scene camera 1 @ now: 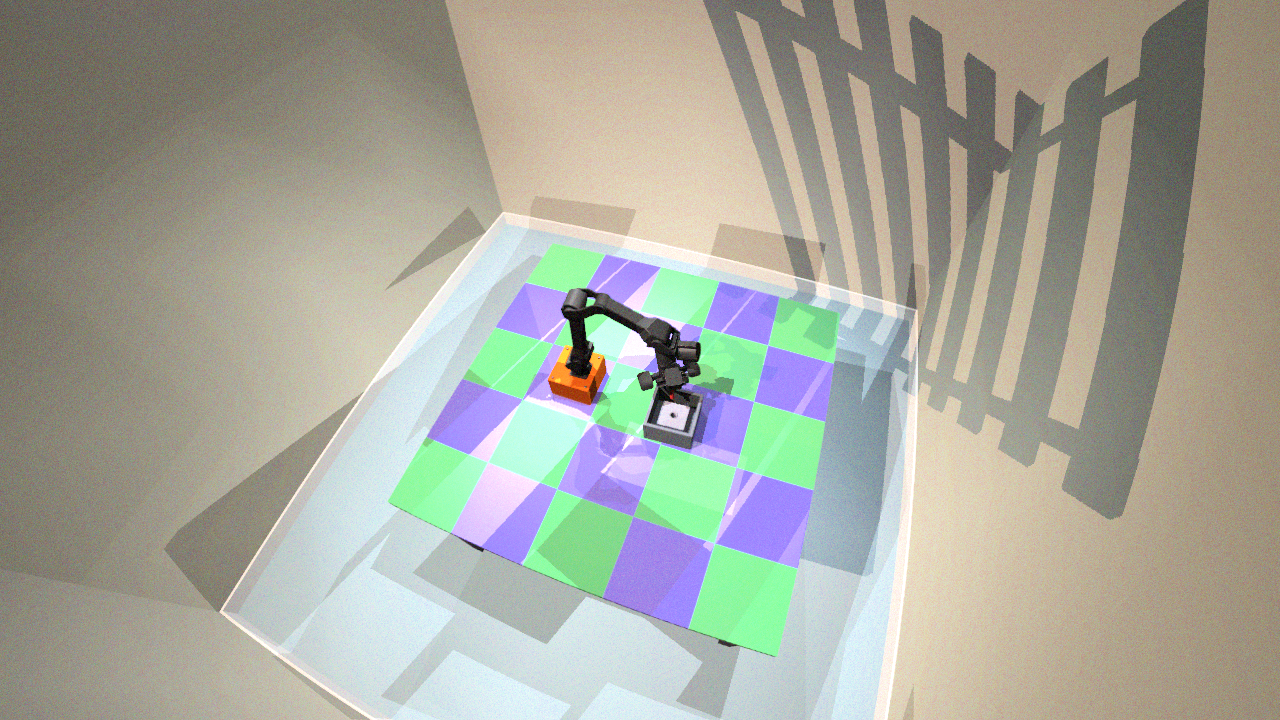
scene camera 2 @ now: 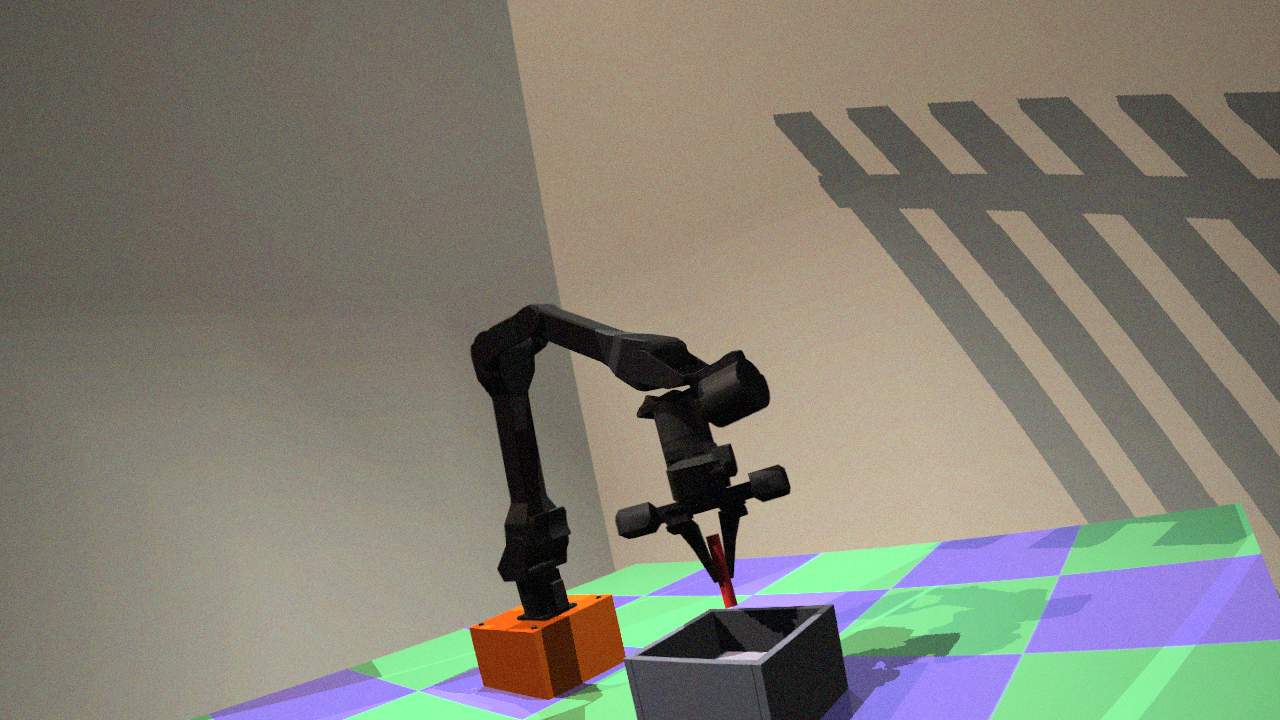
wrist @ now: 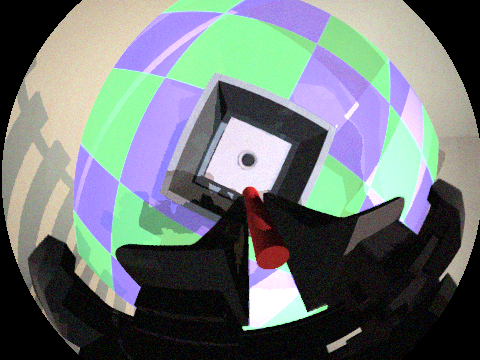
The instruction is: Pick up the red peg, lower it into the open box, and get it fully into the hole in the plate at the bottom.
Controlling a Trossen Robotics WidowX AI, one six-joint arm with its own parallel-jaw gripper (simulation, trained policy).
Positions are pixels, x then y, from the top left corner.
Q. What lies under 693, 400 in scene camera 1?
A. A grey box.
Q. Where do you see a white plate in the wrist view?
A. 239, 140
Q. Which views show my gripper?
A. Scene camera 1, scene camera 2 and the wrist view: all of them.
